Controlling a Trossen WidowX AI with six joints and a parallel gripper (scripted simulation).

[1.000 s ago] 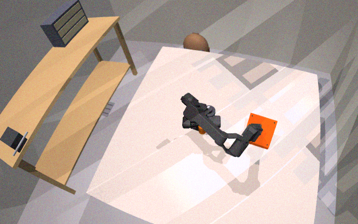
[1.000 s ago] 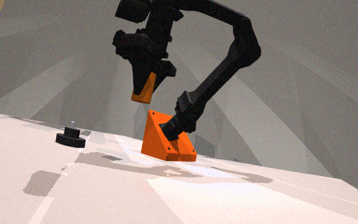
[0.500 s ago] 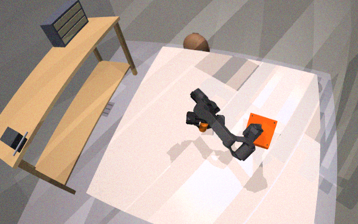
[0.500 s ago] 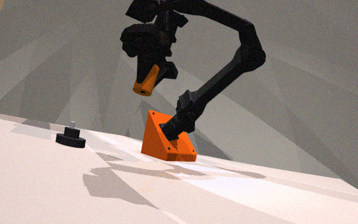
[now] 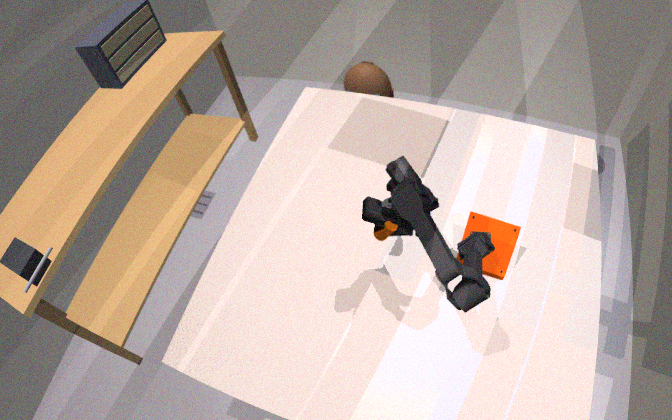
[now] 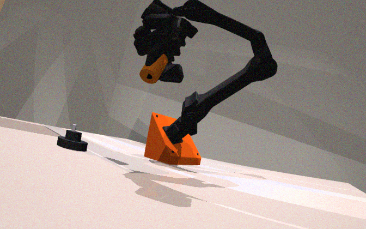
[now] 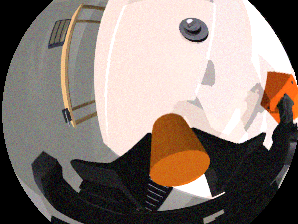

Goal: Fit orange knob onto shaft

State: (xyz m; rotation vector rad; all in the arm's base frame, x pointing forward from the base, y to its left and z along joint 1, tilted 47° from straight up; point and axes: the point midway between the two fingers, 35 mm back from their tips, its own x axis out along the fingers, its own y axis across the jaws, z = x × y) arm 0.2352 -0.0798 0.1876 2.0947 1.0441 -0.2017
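Now: gripper tip 30 mm below the orange knob and 20 mm past it. The rest, counted from my gripper tip: round pedestal: 200 mm to the right, 170 mm below, 20 mm ahead.
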